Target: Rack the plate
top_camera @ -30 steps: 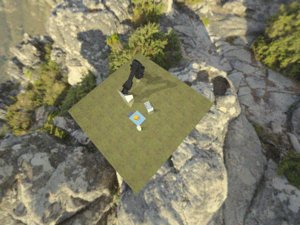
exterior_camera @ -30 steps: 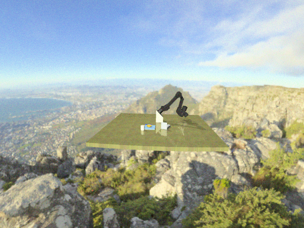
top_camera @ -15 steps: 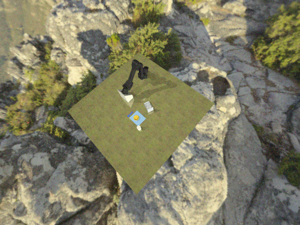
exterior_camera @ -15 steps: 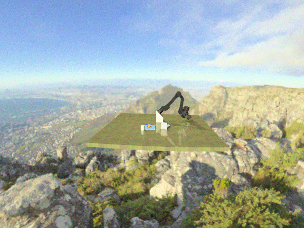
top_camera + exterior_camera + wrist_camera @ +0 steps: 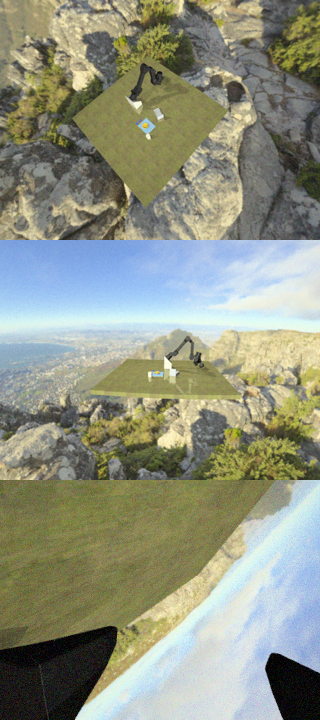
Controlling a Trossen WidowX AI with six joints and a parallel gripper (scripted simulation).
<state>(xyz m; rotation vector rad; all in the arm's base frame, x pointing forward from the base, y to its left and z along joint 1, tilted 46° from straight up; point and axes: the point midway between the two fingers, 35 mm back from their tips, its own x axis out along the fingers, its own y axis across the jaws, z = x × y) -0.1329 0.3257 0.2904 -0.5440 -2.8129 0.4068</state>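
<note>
Now: gripper tip 46 cm short of the yellow plate, 52 cm to the left of it and 6 cm above it. Round my gripper tip: light blue mat 47 cm ahead, 51 cm to the right, 7 cm below; then grey dish rack 44 cm ahead, 32 cm to the right, 5 cm below; then blue spoon 37 cm ahead, 56 cm to the right, 7 cm below.
</note>
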